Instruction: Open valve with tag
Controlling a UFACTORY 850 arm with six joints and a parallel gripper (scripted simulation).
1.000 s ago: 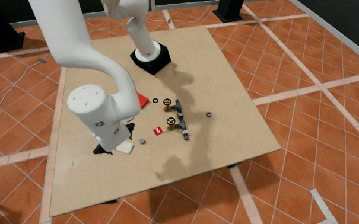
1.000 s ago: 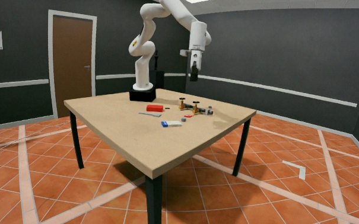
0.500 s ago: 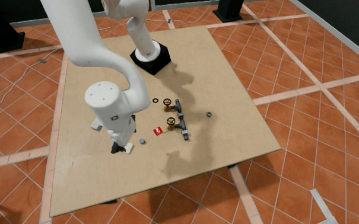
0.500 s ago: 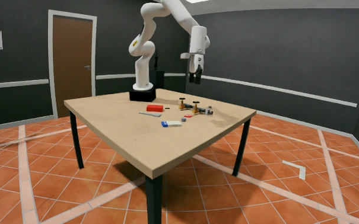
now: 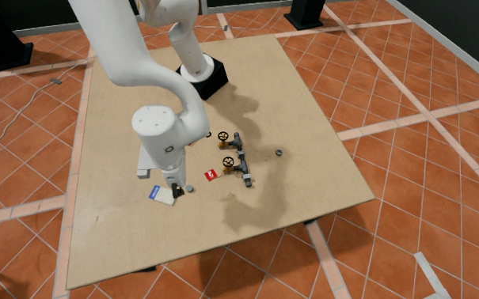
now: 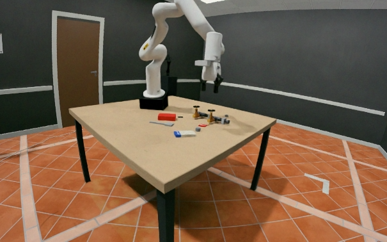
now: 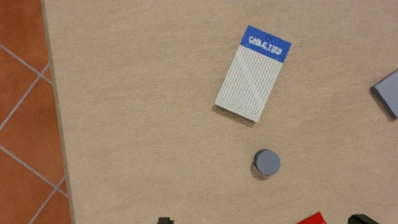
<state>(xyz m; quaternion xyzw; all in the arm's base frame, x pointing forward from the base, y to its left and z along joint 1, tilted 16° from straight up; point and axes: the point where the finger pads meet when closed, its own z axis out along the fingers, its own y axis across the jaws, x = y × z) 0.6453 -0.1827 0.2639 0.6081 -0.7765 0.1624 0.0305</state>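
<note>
The red tag is 8 cm behind my hand, 12 cm to the left of it and 24 cm below it. Round my hand: blue card 7 cm behind, 11 cm to the right, 24 cm below; red block 35 cm behind, 6 cm to the left, 23 cm below; grey scraper 28 cm behind, 5 cm to the right, 24 cm below.
</note>
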